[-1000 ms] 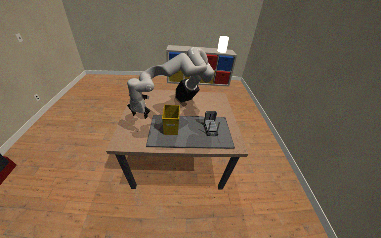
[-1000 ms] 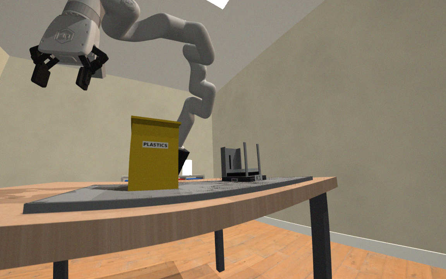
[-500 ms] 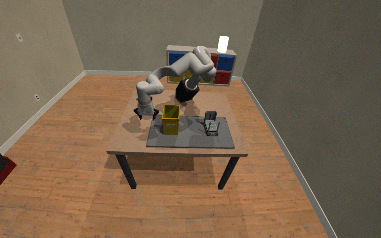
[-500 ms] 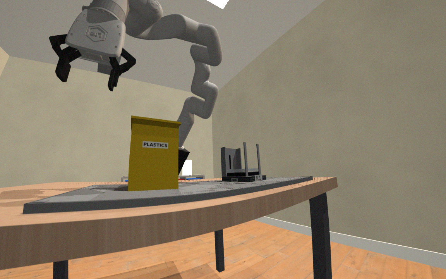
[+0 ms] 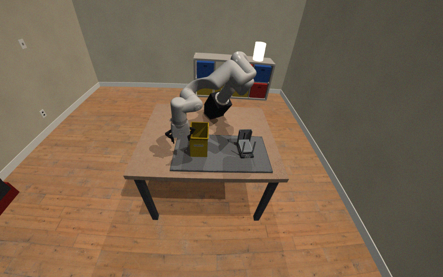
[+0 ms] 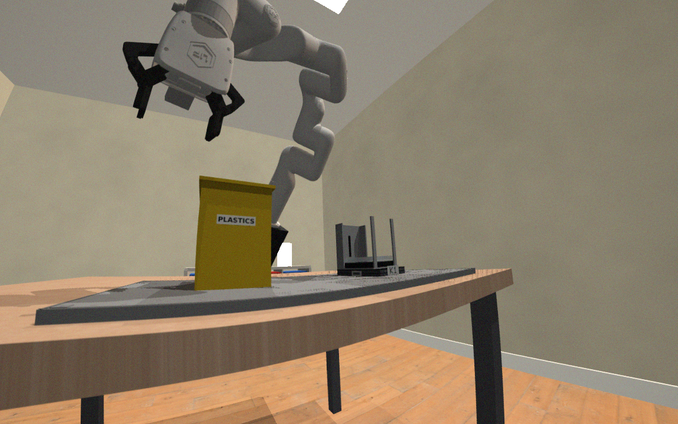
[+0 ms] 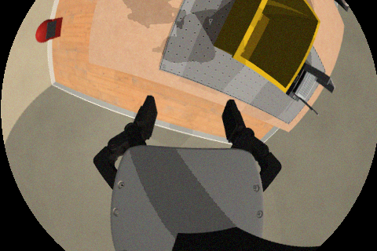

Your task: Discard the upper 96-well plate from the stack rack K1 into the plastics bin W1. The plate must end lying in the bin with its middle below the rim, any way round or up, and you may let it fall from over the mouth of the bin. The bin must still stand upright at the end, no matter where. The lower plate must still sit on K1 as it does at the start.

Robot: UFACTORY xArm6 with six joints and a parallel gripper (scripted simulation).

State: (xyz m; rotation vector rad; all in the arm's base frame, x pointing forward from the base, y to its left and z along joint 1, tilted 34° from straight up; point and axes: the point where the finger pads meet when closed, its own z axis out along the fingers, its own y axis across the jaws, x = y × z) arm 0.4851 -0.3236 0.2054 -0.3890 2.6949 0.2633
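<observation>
My hand is 18 cm past the 96-well plate, 43 cm to the right of it and 19 cm above it. From my hand the other things lie so: yellow plastics bin W1: 16 cm behind, 9 cm to the left, 14 cm below.
</observation>
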